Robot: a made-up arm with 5 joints.
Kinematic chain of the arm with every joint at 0, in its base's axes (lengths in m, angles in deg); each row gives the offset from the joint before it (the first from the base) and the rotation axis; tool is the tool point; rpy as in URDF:
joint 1: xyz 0.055 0 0.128 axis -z
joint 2: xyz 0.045 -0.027 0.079 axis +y
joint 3: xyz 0.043 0 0.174 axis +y
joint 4: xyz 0.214 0 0.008 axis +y
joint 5: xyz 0.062 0.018 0 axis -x
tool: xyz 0 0 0 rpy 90 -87.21 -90
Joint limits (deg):
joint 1: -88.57..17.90
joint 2: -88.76..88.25
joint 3: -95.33..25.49
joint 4: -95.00..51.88
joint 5: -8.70..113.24
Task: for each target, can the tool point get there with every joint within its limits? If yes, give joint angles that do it. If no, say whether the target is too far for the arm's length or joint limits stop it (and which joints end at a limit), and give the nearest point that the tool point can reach.
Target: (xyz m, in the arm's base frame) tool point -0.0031 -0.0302 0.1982
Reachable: no: joint limits stop it (at a limit: joint 3, joint 4) | nearest point -0.2395 -0.1531 0.1770 | short by 0.267 m
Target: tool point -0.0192 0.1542 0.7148
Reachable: no: too far | nearest point 0.0675 0.1389 0.6525 | short by 0.108 m
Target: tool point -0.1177 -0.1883 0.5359
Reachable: yes | joints -45.45 -47.95 -81.11 -32.81 98.36
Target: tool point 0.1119 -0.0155 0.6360
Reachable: yes | joints 6.46 -16.78 -53.63 -62.09 9.46
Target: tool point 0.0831 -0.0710 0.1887
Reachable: no: joint limits stop it (at a limit: joint 1, joint 3, joint 4) | nearest point 0.1414 -0.0374 -0.0431 | short by 0.241 m
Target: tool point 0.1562 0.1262 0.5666
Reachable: yes | joints -54.47 -35.76 -0.57 -39.09 15.78
